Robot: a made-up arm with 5 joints. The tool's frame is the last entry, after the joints. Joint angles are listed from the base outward. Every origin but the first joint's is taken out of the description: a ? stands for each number. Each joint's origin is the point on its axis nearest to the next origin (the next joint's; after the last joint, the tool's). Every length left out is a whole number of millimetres.
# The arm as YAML. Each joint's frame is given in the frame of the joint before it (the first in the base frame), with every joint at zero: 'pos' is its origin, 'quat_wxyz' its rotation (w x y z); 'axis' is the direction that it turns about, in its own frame. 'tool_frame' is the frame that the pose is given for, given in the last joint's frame.
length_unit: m
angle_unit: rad
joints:
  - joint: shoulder
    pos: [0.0, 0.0, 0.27]
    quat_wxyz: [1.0, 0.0, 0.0, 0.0]
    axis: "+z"
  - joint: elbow
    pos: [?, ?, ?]
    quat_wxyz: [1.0, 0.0, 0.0, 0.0]
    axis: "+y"
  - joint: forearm
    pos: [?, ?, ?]
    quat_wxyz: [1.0, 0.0, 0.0, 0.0]
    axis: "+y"
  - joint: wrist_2
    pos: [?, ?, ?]
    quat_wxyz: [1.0, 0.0, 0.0, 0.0]
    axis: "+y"
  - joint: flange
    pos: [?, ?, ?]
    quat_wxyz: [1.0, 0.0, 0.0, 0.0]
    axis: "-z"
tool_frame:
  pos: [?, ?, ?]
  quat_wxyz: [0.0, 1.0, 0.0, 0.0]
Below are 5 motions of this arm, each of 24 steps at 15 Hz.
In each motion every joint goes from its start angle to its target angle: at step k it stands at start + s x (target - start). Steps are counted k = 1, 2, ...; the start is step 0. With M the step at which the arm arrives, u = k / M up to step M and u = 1 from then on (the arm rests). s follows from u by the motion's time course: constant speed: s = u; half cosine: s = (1 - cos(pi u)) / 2; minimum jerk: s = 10 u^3 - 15 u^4 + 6 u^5.
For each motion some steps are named. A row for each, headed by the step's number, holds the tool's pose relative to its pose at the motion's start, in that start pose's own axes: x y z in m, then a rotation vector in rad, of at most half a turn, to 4 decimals.
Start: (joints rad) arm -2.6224 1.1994 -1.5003 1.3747 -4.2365
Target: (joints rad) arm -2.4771 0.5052 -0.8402 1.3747 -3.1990
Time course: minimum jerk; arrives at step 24
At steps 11, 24:
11: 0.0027 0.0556 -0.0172 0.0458 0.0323 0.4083
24: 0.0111 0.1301 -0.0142 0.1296 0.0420 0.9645

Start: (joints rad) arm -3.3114 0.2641 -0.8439 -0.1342 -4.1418
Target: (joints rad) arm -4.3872 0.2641 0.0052 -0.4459 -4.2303
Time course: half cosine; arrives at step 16
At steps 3, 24:
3: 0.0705 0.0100 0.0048 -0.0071 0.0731 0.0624
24: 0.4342 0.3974 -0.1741 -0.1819 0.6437 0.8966

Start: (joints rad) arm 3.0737 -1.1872 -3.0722 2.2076 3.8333
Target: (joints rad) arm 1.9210 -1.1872 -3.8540 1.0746 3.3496
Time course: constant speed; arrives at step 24
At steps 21, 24:
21: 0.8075 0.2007 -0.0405 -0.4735 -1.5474 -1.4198
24: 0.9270 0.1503 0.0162 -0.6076 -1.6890 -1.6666

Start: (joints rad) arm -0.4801 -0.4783 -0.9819 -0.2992 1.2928
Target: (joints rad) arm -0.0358 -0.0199 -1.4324 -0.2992 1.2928
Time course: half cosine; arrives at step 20
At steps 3, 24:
3: -0.0139 -0.0041 0.0043 0.0061 -0.0230 0.0045
24: -0.2804 -0.0768 0.0171 0.1124 -0.4221 0.0816

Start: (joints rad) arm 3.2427 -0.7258 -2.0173 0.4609 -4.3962
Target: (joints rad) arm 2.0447 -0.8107 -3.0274 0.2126 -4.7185
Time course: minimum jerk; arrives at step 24
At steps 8, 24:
8: -0.0687 -0.0994 -0.1214 0.3160 0.0814 -0.2570
24: -0.5902 0.2417 -0.4127 1.2408 0.0583 -1.5402

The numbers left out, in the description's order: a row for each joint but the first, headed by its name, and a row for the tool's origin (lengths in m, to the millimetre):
elbow: 0.0 0.0 0.0
forearm: 0.033 0.0 0.177
wrist_2: 0.12 0.0 -0.53
flange: 0.098 0.0 -0.126
tool: 0.0 0.0 0.0

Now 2 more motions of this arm.
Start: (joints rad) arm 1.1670 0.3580 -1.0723 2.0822 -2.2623
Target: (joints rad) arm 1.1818 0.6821 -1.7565 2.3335 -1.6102
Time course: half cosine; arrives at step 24
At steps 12, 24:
12: 0.0307 -0.0312 -0.0916 -0.0435 -0.0338 0.3243
24: 0.0673 -0.0680 -0.1659 -0.0982 -0.0532 0.6477

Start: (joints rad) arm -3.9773 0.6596 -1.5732 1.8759 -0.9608
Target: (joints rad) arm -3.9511 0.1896 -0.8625 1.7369 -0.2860
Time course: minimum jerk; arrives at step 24
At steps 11, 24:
11: -0.0039 -0.0156 0.0609 0.0251 -0.0362 0.2788
24: -0.0139 -0.0395 0.1582 0.0421 -0.0973 0.6603

